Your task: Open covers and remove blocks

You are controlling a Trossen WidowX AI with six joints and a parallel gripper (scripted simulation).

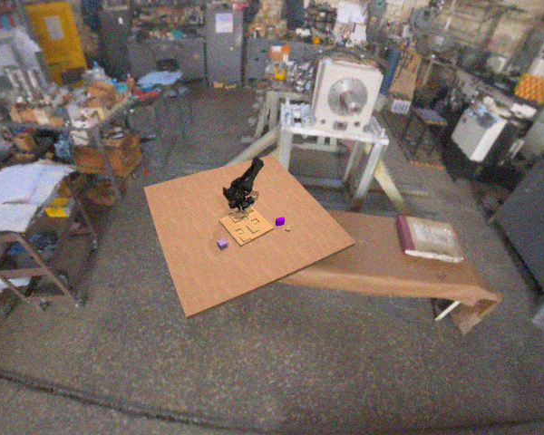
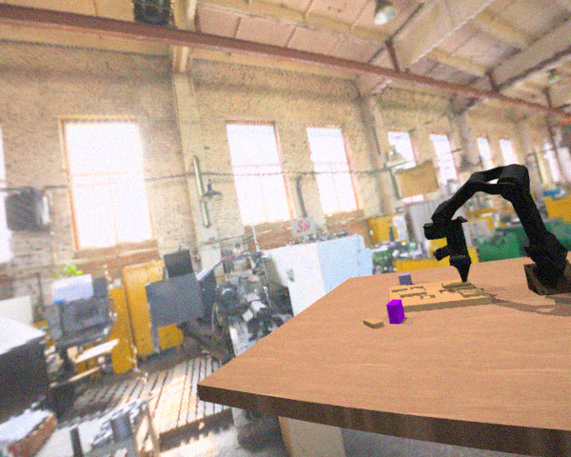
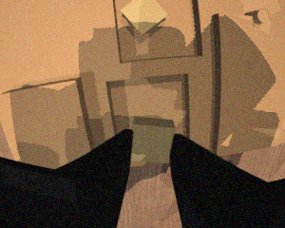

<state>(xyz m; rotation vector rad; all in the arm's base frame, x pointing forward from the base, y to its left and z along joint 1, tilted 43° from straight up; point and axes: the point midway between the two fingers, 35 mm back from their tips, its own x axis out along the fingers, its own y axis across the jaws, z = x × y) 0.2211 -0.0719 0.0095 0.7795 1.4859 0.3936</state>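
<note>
Right now my gripper tip is 11 cm short of the tan puzzle board, 3 cm to the left of it and 3 cm above it. From my gripper tip the other things lie so: lilac block (18 cm ahead, 28 cm to the right, 2 cm below); then magenta block (24 cm ahead, 19 cm to the left, 2 cm below).
</note>
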